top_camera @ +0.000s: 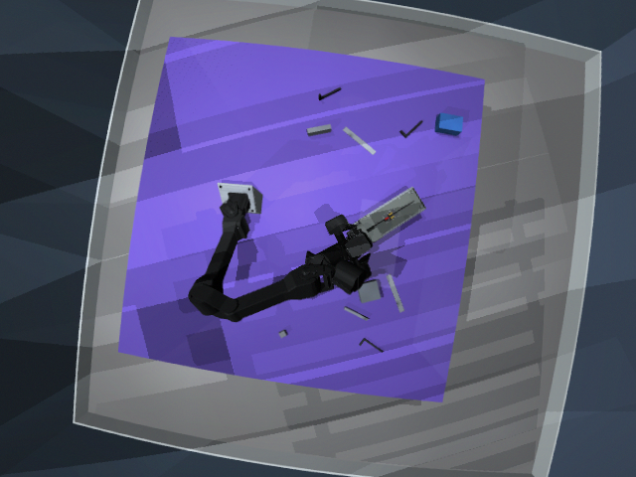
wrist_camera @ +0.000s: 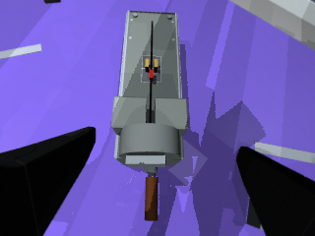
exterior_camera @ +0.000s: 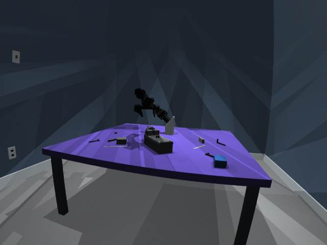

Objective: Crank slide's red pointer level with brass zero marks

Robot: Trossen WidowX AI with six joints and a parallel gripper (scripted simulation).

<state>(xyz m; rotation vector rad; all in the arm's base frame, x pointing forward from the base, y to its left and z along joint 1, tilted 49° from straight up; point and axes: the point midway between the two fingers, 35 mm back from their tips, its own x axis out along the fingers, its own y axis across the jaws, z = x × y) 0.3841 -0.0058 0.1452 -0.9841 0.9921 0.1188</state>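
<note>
The brown crank handle lies 30 mm behind my gripper tip, 20 mm to the right of it and 140 mm below it. Round my gripper tip: dark L-shaped key 80 mm ahead, 380 mm to the right, 190 mm below; then red pointer 100 mm ahead, 80 mm to the left, 110 mm below; then grey block 60 mm ahead, 180 mm to the right, 180 mm below.
</note>
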